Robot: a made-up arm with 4 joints.
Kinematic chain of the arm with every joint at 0, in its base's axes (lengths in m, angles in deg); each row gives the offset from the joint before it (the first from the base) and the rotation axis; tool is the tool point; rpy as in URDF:
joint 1: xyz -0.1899 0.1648 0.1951 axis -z
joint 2: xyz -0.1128 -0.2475 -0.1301 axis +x
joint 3: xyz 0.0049 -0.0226 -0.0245 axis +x
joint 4: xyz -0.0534 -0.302 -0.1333 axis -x
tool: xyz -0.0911 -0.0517 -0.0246 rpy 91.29 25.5 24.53
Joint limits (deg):
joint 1: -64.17..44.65
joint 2: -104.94..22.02
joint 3: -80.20..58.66
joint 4: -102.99..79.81
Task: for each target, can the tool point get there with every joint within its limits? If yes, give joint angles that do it. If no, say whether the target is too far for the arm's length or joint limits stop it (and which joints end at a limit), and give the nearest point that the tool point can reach.
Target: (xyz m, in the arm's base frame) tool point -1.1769 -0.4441 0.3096
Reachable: no: too far | nearest point -0.7843 -0.2019 0.1834 | short by 0.478 m
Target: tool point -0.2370 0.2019 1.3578
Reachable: no: too far | nearest point -0.5014 0.2086 0.4727 | short by 0.924 m
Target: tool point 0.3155 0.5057 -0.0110
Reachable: no: joint limits stop it (at a limit: joint 1, joint 2, joint 3) | nearest point -0.2986 0.4139 0.1785 | short by 0.649 m
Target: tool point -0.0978 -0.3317 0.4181
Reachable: yes | joints -40.50 -45.21 -45.00 0.01
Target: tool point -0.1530 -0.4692 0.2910
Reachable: yes | joints -26.75 -37.51 -28.01 -27.93
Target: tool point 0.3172 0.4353 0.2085
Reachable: no: joint limits stop it (at a limit: joint 1, joint 2, joint 3) | nearest point -0.2959 0.4166 0.2000 | short by 0.613 m
